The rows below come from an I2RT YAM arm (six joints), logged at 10 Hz.
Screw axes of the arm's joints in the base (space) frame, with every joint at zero. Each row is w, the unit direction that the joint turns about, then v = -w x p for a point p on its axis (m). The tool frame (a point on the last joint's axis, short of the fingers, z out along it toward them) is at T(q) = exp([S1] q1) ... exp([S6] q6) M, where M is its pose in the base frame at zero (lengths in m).
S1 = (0, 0, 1, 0, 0, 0)
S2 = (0, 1, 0, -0.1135, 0, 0.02)
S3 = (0, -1, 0, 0.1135, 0, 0.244)
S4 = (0, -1, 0, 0.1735, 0, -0.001)
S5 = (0, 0, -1, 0, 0.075, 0)
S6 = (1, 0, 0, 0, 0.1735, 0)
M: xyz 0.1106 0 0.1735 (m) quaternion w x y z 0.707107 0 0.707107 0
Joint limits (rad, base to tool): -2.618..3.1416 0..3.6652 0..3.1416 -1.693..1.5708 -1.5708..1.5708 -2.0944..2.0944
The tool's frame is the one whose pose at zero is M.
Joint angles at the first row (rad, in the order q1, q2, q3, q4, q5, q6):
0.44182, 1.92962, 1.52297, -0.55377, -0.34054, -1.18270
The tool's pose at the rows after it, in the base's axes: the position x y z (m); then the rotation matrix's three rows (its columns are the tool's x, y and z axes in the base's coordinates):
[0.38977 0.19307 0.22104], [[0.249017 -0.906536 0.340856], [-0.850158 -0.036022 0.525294], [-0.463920 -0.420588 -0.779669]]
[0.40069 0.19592 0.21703], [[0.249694 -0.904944 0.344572], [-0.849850 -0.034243 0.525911], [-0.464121 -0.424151 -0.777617]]
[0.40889 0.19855 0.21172], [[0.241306 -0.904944 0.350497], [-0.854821 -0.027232 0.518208], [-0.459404 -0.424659 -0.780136]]
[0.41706 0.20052 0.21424], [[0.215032 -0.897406 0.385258], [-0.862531 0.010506 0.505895], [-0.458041 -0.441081 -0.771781]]
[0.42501 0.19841 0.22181], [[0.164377 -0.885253 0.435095], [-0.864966 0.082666 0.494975], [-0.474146 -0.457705 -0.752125]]
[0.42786 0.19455 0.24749], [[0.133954 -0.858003 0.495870], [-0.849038 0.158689 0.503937], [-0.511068 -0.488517 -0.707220]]
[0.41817 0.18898 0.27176], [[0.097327 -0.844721 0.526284], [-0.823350 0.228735 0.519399], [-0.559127 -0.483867 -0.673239]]
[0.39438 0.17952 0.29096], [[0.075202 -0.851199 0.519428], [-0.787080 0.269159 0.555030], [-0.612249 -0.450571 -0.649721]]
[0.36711 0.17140 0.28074], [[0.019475 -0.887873 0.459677], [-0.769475 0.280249 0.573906], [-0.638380 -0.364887 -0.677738]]
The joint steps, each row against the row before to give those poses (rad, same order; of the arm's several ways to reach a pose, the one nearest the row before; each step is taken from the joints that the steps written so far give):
-0.00925, 0.05520, 0.04156, -0.00001, -0.00002, -0.01071
-0.00457, 0.04455, 0.04761, 0.00002, -0.00153, -0.00308
-0.00155, 0.03673, 0.03364, 0.00306, 0.00916, 0.00453
-0.00153, 0.02156, 0.03689, 0.01222, 0.02605, 0.03064
-0.00919, 0.00629, 0.02918, 0.02146, 0.02611, 0.05818
-0.00918, -0.03066, 0.03526, 0.00929, 0.01073, 0.05974
-0.00313, -0.06584, -0.01501, -0.00153, -0.00450, 0.07070
-0.00153, -0.11031, -0.08426, -0.00307, -0.03816, 0.05829
0.00457, -0.09195, -0.14268, -0.00460, -0.03998, 0.04903

